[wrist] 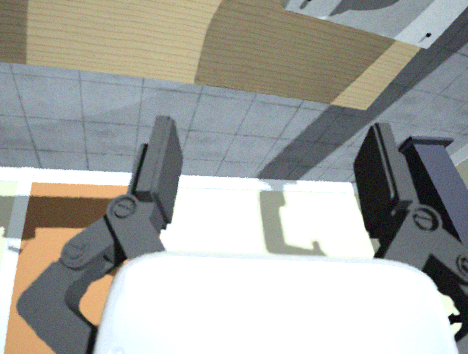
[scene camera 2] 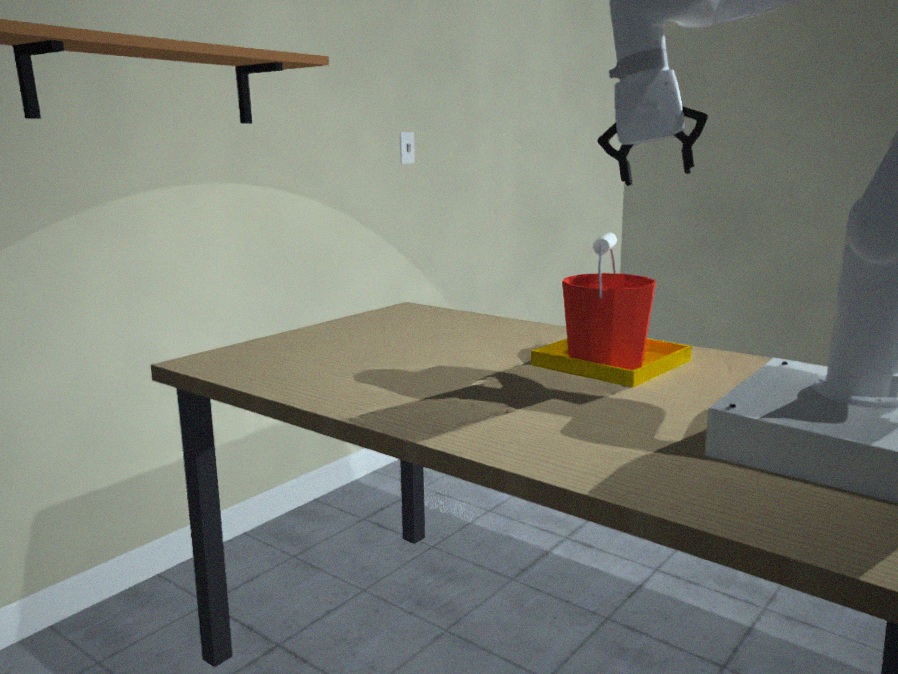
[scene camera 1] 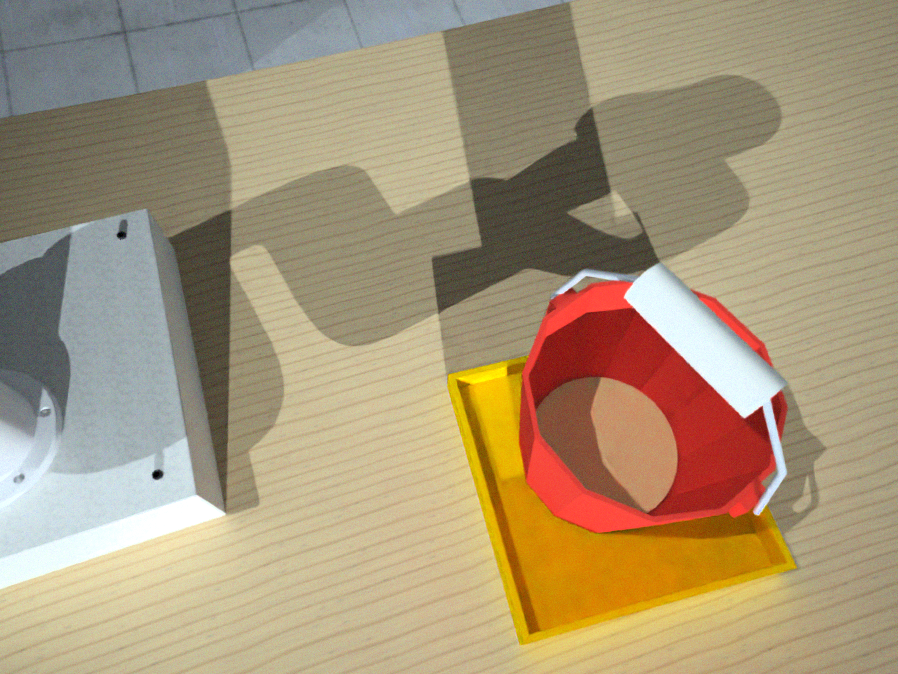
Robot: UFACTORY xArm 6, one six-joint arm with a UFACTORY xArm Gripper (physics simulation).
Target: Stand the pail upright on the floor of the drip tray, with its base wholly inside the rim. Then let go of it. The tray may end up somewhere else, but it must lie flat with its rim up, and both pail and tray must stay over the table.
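Frame: origin at the arm's base, x ahead, y left, z up, level; millimetres.
Seen in the pictures: gripper, fingertip midpoint: [wrist: 270, 139] [scene camera 2: 658, 179]; arm's base at its link origin: [scene camera 2: 859, 392].
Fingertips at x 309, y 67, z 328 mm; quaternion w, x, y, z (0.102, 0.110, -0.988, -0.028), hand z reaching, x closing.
Observation:
Offsets run from my fingertips to a thing's top centre. Level surfaces: height alone.
The red pail [scene camera 1: 645, 464] [scene camera 2: 606, 322] stands upright in the yellow drip tray @[178 mm ahead, 296 mm right, 374 mm down] [scene camera 1: 493, 507] [scene camera 2: 580, 367]. Its base looks to be inside the rim, near one side; the pail's wall hides part of that rim in the scene camera 1 view. Its bail with the white grip @[193 mm ahead, 275 mm right, 128 mm down] [scene camera 1: 703, 340] [scene camera 2: 604, 243] stands up above the pail's mouth. The tray lies flat on the table with its rim up. My gripper [scene camera 2: 657, 177] [wrist: 270, 139] is open and empty, high above the pail and apart from the grip. Pail and tray do not show in the wrist view.
The wooden table @[407 mm down] [scene camera 1: 348, 522] [scene camera 2: 304, 370] [wrist: 115, 40] carries the grey robot base block [scene camera 1: 108, 362] [scene camera 2: 790, 435] [wrist: 350, 15] beside the tray. A wall shelf [scene camera 2: 159, 49] hangs at the upper left in the scene camera 2 view. Arm shadows fall across the table.

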